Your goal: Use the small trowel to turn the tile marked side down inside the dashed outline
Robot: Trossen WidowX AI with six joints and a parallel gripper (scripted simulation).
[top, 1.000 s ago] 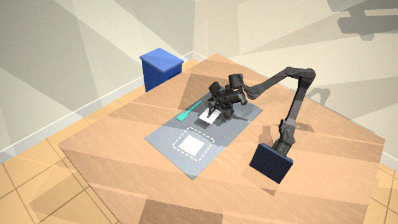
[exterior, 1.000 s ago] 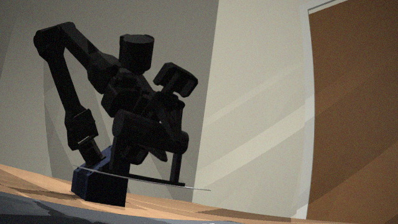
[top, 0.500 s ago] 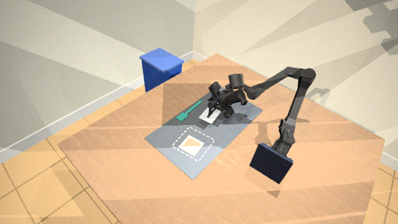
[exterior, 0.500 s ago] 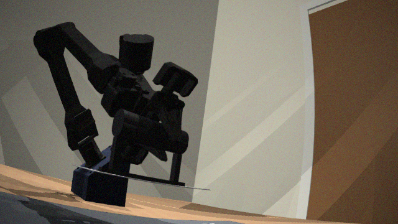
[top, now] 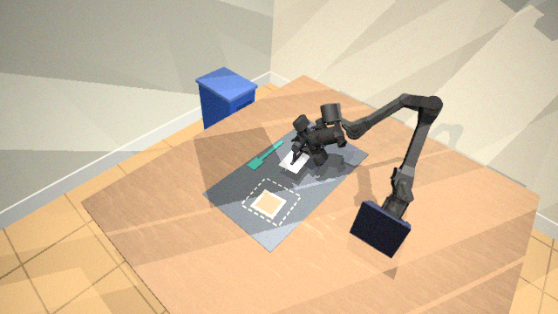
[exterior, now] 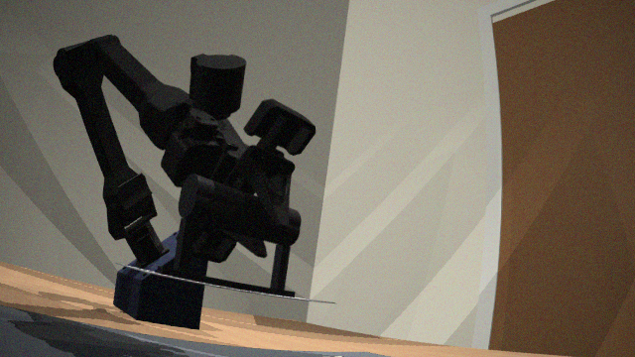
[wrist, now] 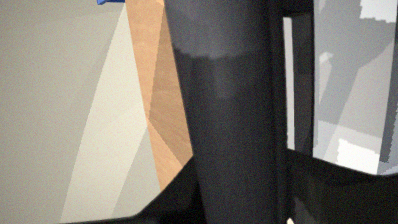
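Now: the grey mat 15 cm below my gripper tip, 2 cm behind it and 1 cm to the left of it. The rest, counted from my gripper tip: white tile (19 cm to the left, 13 cm below, 7 cm behind); teal flat tool (13 cm below, 12 cm ahead, 4 cm to the left); small trowel (2 cm behind, 1 cm below).
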